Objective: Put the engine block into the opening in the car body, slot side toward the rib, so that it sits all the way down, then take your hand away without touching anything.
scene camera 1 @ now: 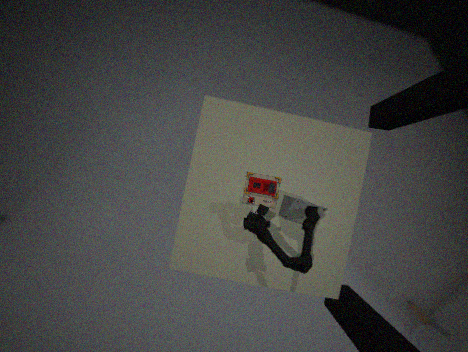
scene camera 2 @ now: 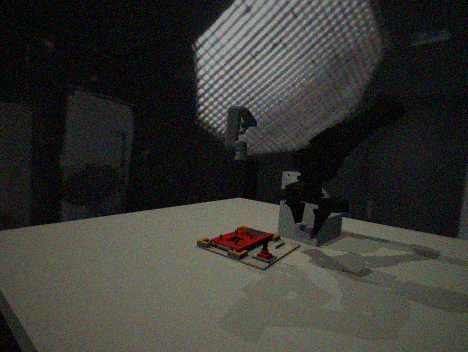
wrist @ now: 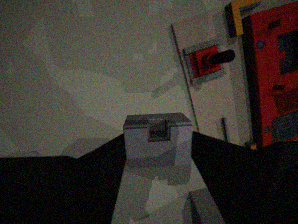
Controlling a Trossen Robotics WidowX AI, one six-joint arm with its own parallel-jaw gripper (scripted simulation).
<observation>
My gripper [scene camera 2: 306, 232] carries an engine block.
</observation>
